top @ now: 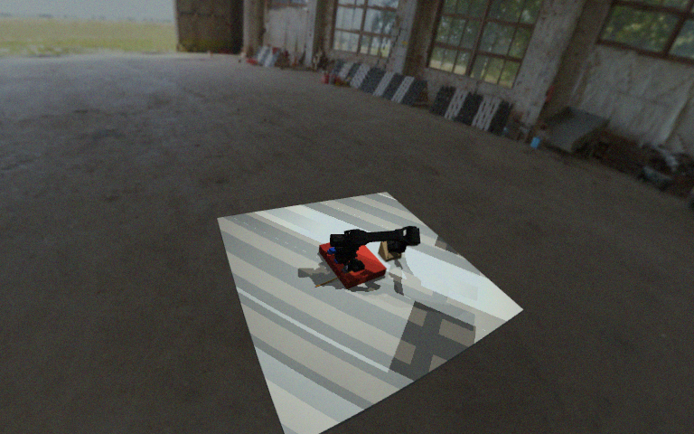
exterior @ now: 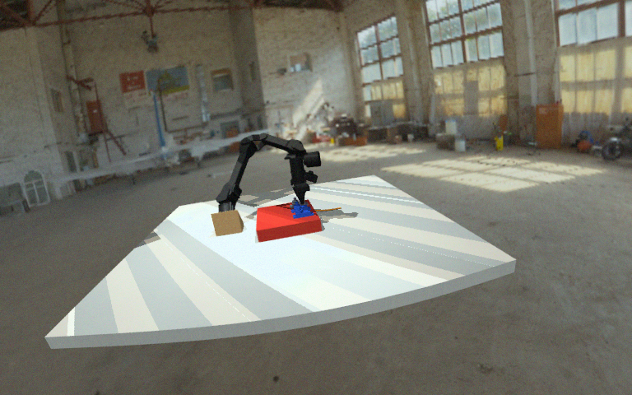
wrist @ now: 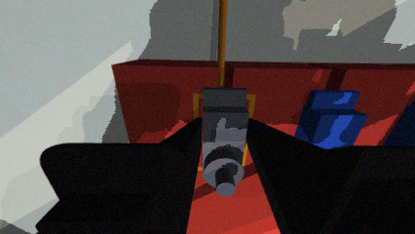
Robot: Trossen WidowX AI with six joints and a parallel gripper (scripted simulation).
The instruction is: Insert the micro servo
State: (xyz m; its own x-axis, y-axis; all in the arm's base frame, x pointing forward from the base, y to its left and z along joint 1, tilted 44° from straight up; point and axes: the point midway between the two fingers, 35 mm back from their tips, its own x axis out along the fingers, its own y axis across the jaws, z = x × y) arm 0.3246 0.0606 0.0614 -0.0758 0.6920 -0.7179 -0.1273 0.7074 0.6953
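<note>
Right now the red deck is 11 cm behind my gripper tip, 9 cm to the right of it and 3 cm below it.
</note>
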